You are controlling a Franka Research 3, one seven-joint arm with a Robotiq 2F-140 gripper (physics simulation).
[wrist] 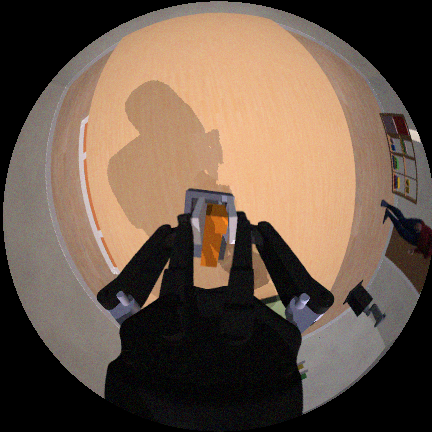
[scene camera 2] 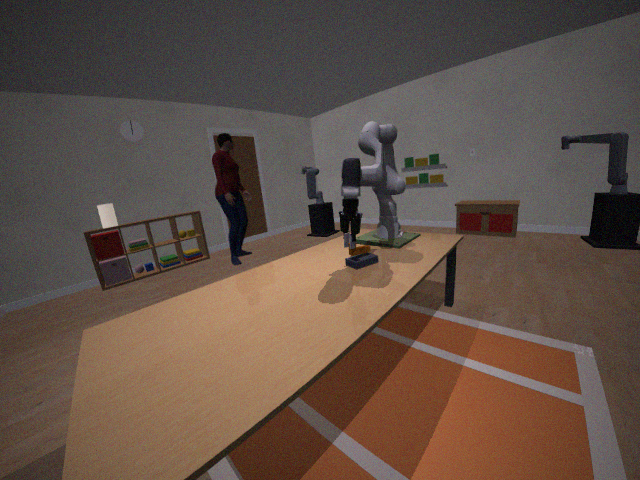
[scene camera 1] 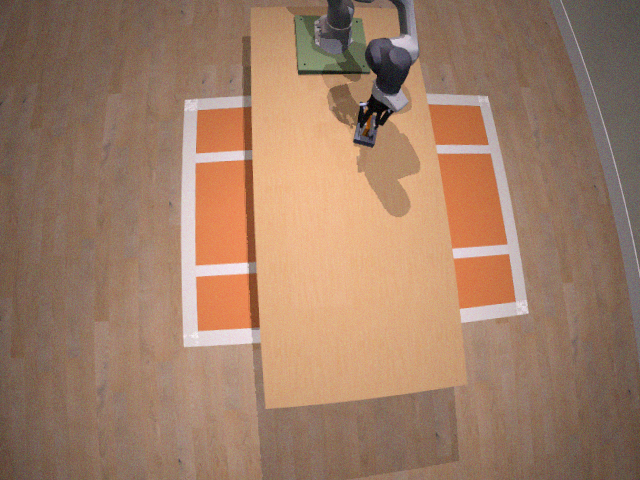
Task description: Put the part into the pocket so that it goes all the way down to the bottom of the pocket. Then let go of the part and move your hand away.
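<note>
The orange part (scene camera 1: pixel 368 125) (scene camera 2: pixel 360 250) (wrist: pixel 210 250) is an elongated block held between the fingertips. The dark blue-grey block with the pocket (scene camera 1: pixel 364 143) (scene camera 2: pixel 362 261) (wrist: pixel 210 192) lies on the table. My gripper (scene camera 1: pixel 367 129) (scene camera 2: pixel 352 246) (wrist: pixel 215 206) is shut on the part, above the pocket block. In scene camera 2 the part shows just above the block's top, and in the wrist view its near end reaches past the block's near edge. The fingers and the part hide much of the pocket, and its inside is hard to make out.
The wooden table (scene camera 1: pixel 356 258) (scene camera 2: pixel 222 330) (wrist: pixel 280 125) carries the arm's green base plate (scene camera 1: pixel 310 64) (scene camera 2: pixel 408 239) behind the gripper. The table's long right edge in scene camera 1 is nearer to the block than the left one. A person (scene camera 2: pixel 227 175) stands on the floor beyond the table.
</note>
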